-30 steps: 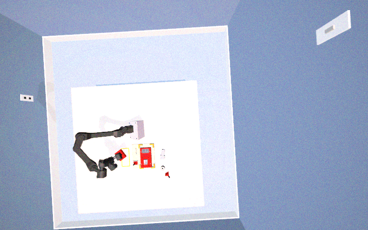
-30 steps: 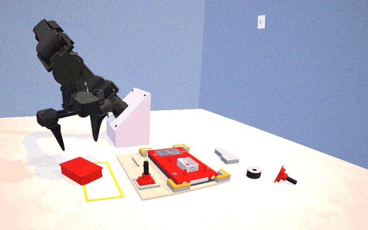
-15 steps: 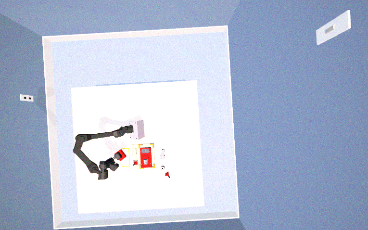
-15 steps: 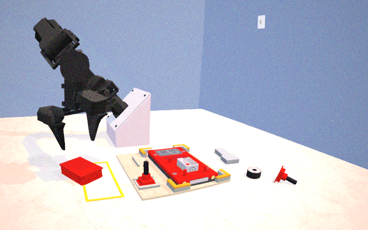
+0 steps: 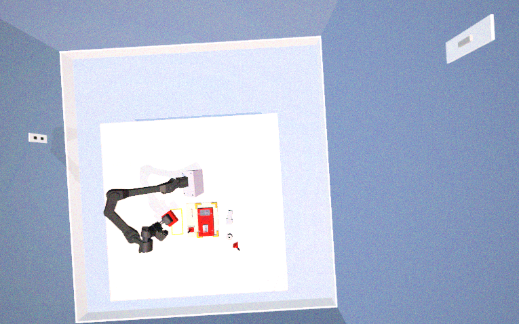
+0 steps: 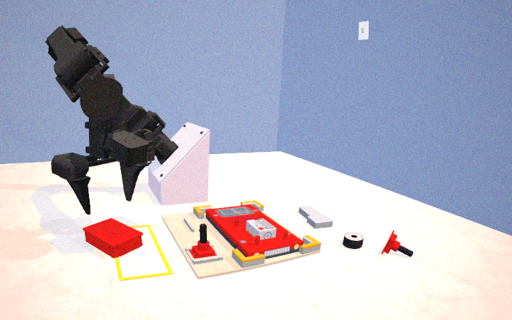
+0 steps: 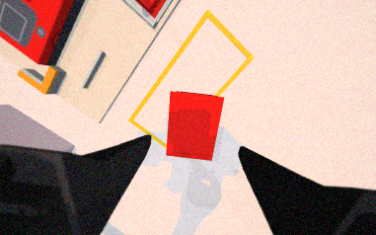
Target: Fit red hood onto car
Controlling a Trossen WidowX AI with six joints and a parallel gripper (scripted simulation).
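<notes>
Right now the red hood is 5 cm below my gripper tip. Round my gripper tip: black post 14 cm to the left, 8 cm ahead, 4 cm below; black wheel 43 cm to the left, 14 cm ahead, 6 cm below; white engine block 27 cm to the left, 7 cm ahead, 5 cm below.
</notes>
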